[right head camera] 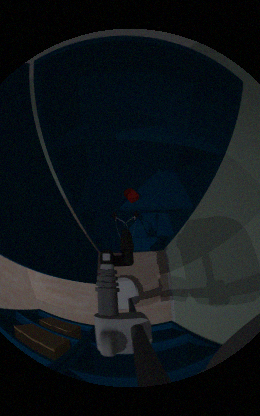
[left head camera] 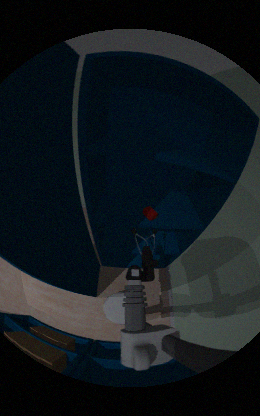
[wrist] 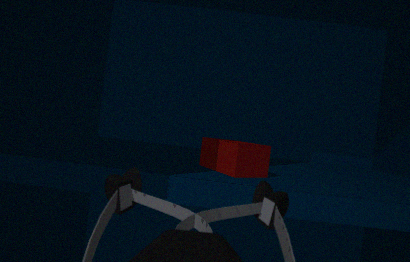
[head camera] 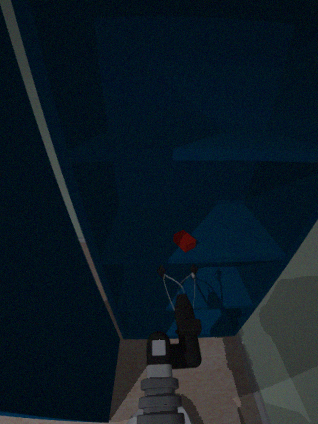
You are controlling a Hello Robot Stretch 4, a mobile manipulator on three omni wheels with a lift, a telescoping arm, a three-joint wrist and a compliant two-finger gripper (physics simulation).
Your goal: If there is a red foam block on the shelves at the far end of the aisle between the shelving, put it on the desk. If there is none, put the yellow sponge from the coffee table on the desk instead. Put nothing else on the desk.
The pictures show: my gripper, a red foam block and a dark blue shelving unit.
